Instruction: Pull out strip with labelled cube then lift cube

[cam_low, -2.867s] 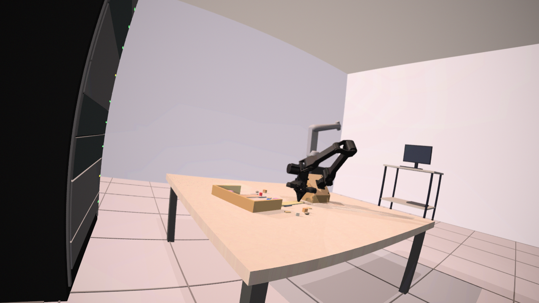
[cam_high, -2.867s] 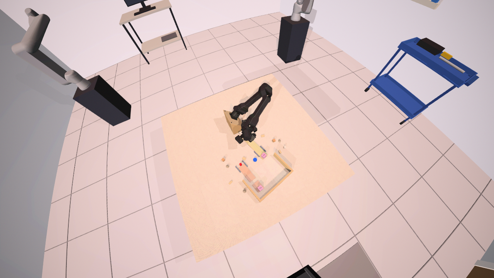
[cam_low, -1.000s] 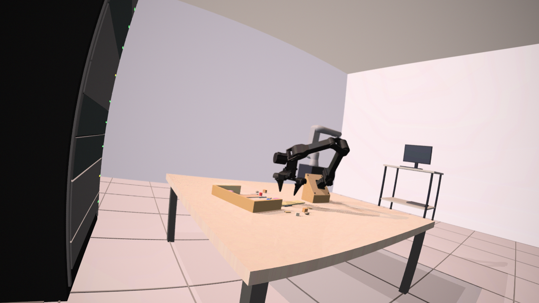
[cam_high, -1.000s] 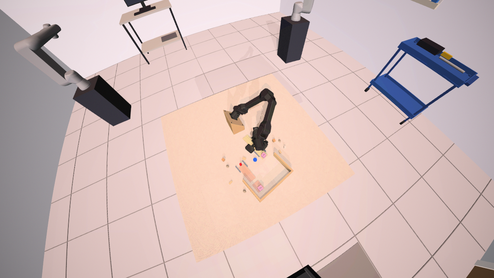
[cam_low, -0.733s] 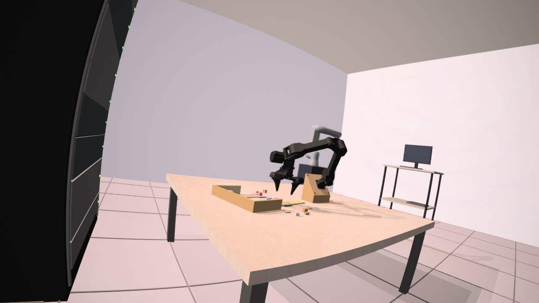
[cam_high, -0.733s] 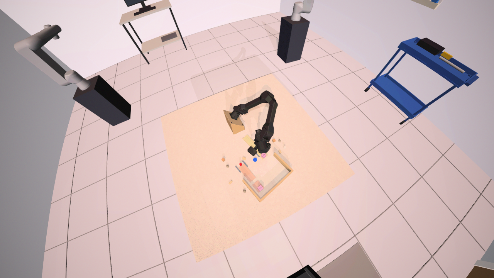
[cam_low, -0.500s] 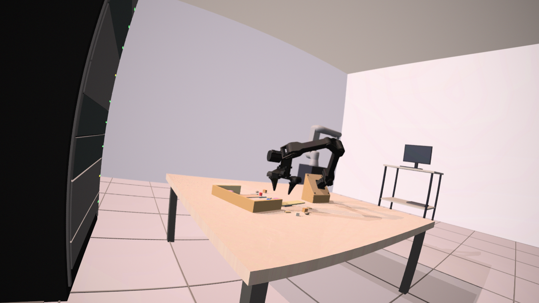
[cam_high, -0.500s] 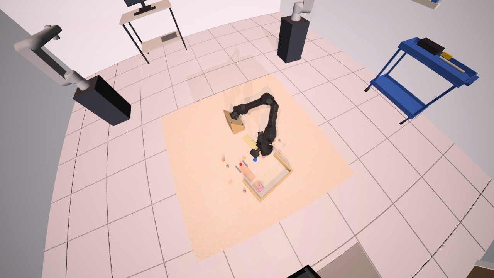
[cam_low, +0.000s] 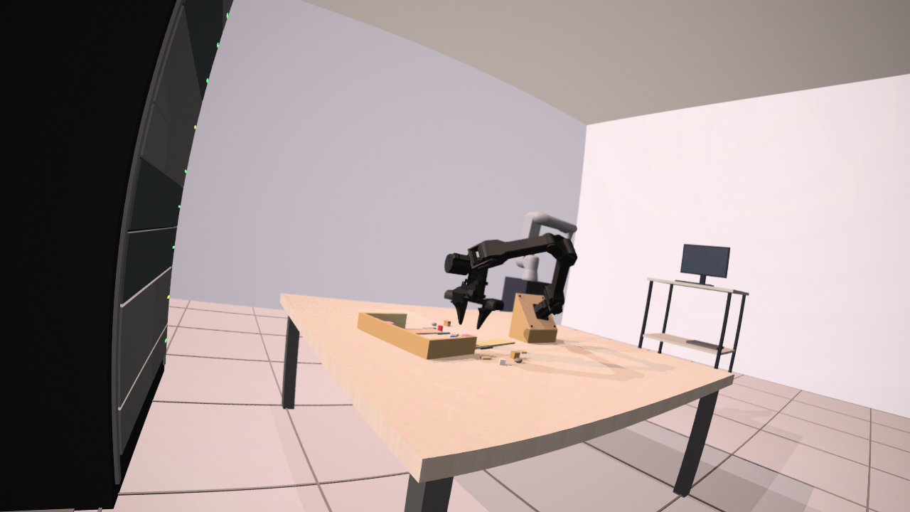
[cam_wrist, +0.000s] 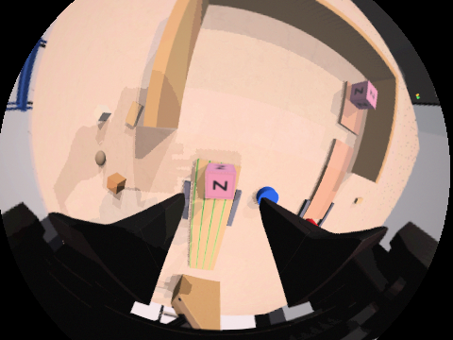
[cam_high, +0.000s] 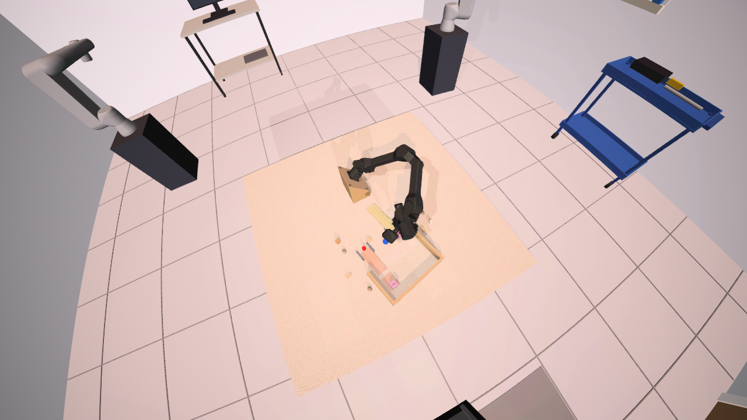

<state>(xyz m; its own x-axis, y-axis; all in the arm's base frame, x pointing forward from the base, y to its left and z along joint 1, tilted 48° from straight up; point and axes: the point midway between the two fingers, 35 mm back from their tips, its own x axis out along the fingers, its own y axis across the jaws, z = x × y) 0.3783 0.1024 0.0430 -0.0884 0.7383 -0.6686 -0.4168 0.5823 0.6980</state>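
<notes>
Now: gripper tip 7 cm to the left of the blue disc and 6 cm above it. Round my gripper tip: red piece (1 cm behind, 19 cm to the right, 5 cm below).
</notes>
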